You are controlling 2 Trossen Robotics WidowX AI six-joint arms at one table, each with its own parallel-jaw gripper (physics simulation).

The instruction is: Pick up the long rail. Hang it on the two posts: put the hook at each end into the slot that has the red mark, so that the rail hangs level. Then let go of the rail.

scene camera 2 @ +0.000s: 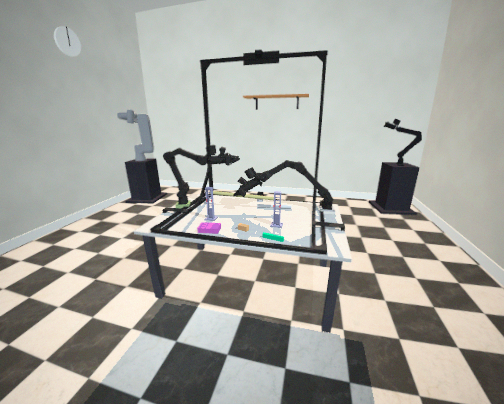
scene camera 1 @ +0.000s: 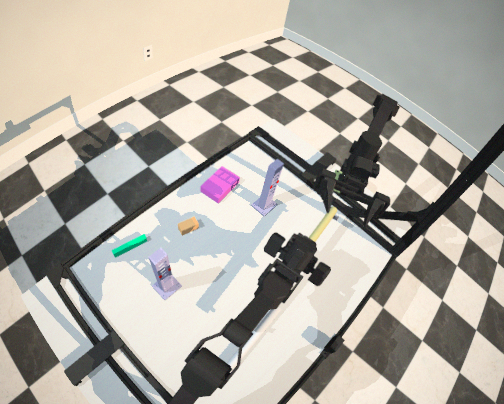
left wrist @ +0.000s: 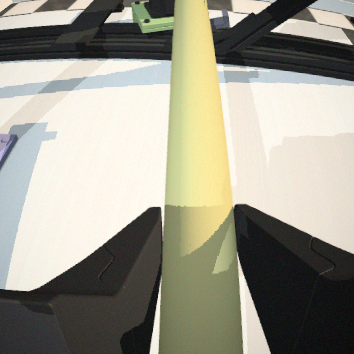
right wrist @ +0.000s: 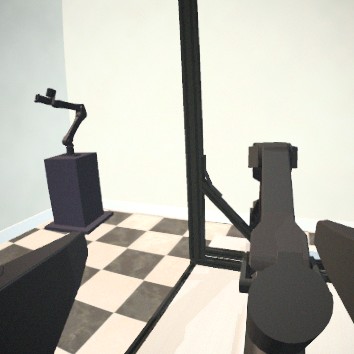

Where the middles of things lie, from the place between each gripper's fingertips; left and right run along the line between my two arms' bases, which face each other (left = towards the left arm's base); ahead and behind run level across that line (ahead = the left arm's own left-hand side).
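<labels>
My left hand is 9 cm above the magenta block (scene camera 1: 222,181), 37 cm short of it and 8 cm to the left of it.
As for my right hand, the magenta block is 35 cm below it, 42 cm ahead of it and 12 cm to the right of it.
</labels>
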